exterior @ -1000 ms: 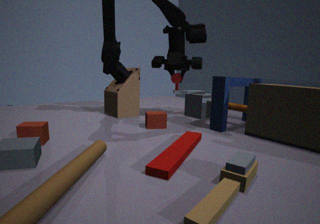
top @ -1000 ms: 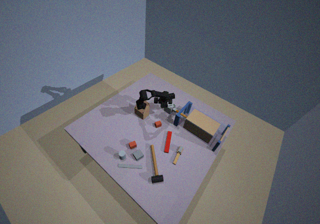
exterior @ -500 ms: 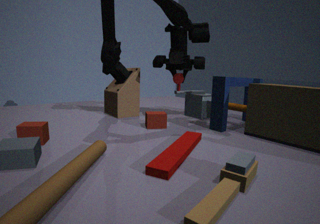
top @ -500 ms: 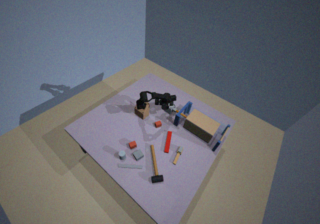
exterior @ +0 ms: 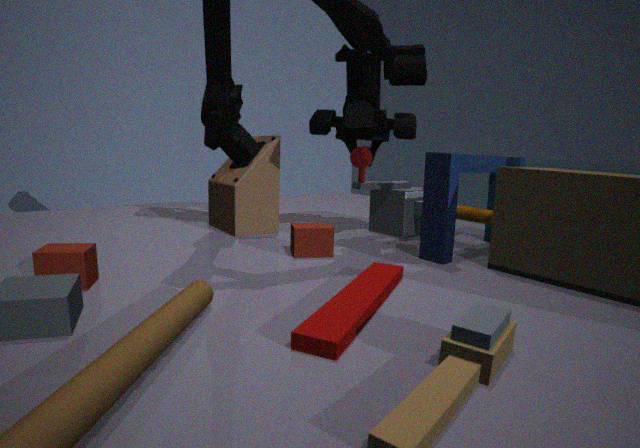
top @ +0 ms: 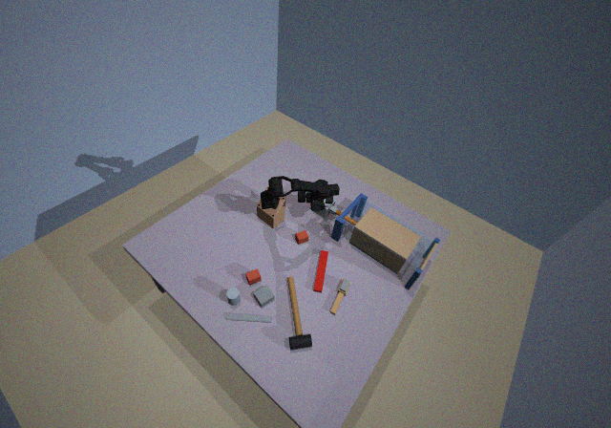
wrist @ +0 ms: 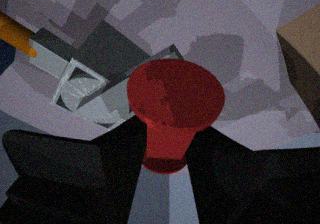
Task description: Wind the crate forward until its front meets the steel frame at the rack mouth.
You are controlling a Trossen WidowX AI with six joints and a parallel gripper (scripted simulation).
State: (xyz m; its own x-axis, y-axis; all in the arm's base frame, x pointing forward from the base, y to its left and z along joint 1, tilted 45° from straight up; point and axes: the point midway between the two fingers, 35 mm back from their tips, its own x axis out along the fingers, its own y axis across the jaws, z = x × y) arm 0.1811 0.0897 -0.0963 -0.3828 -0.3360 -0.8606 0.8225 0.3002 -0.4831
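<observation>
The blue front frame is 20 cm ahead of my gripper tip, 6 cm to the left of it and 3 cm below it. The rest, counted from my gripper tip: red knob: 1 cm ahead, 1 cm to the right; then grey winch: 2 cm ahead, 8 cm to the left, 10 cm below; then winch handle: 2 cm ahead, 2 cm to the left, 3 cm below.
</observation>
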